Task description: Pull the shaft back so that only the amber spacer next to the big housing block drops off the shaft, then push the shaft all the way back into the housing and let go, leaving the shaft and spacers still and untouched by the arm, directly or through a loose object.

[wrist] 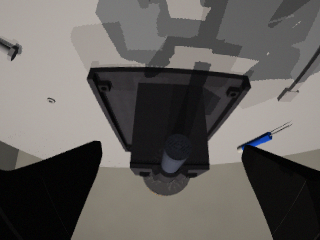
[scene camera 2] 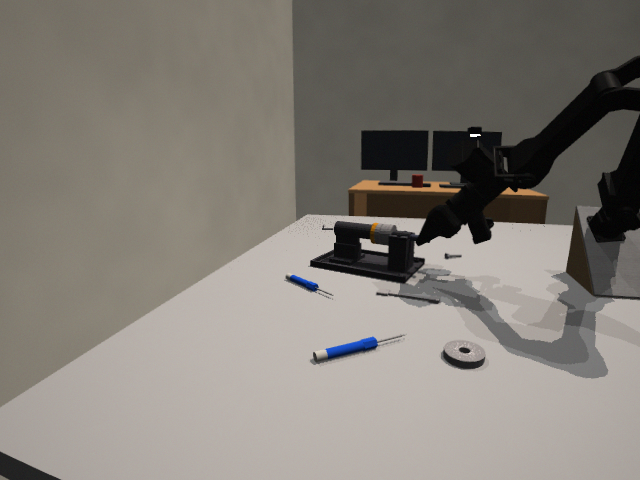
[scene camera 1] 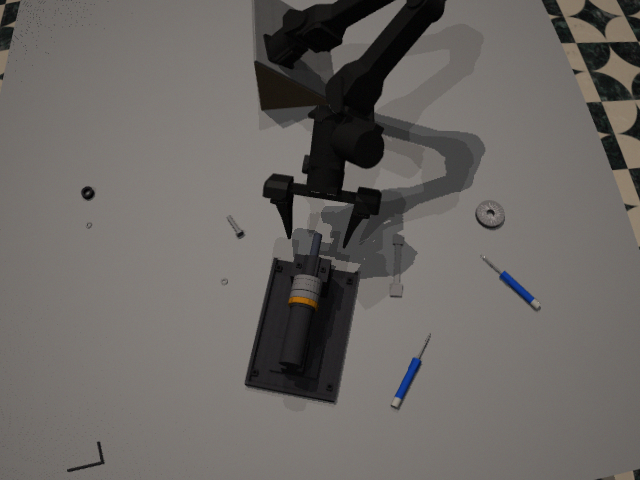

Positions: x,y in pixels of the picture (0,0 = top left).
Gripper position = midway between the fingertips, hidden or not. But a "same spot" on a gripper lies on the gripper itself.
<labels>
my gripper: wrist; scene camera 2 423,239; scene camera 1
same spot on my gripper: (wrist: 53,191) = (scene camera 1: 291,210)
</labels>
